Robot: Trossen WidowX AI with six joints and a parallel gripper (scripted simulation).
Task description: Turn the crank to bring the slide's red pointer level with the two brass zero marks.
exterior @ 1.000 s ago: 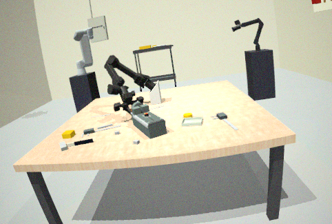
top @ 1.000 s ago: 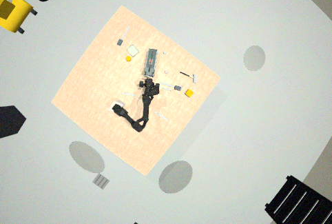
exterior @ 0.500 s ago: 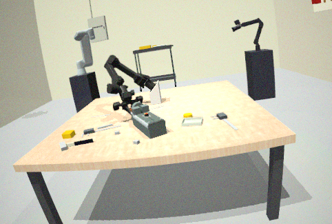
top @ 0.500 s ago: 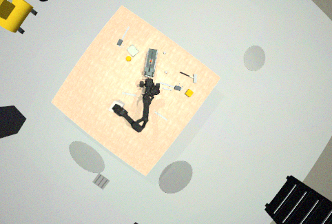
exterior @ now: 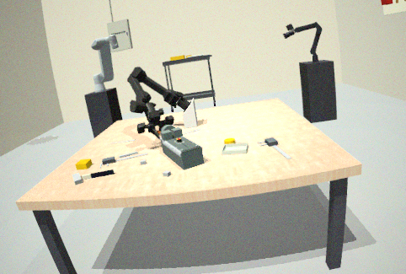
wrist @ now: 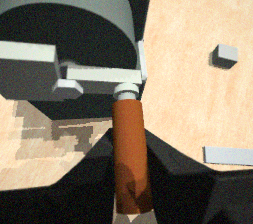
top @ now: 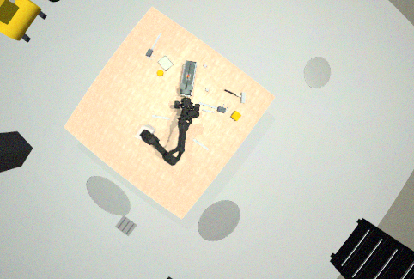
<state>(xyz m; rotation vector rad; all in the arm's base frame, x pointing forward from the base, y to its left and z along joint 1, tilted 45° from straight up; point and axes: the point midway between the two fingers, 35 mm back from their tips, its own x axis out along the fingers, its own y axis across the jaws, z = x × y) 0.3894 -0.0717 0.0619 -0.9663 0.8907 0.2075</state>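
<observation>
Right now the red pointer is 130 mm ahead of my gripper tip, 110 mm to the left of it and 20 mm above it. The rest, counted from my gripper tip: crank (30 mm above, 10 mm to the left, 10 mm behind); brown crank handle (30 mm above, 10 mm to the right, 10 mm behind); yellow disc (320 mm to the left, 50 mm below, 20 mm ahead).
</observation>
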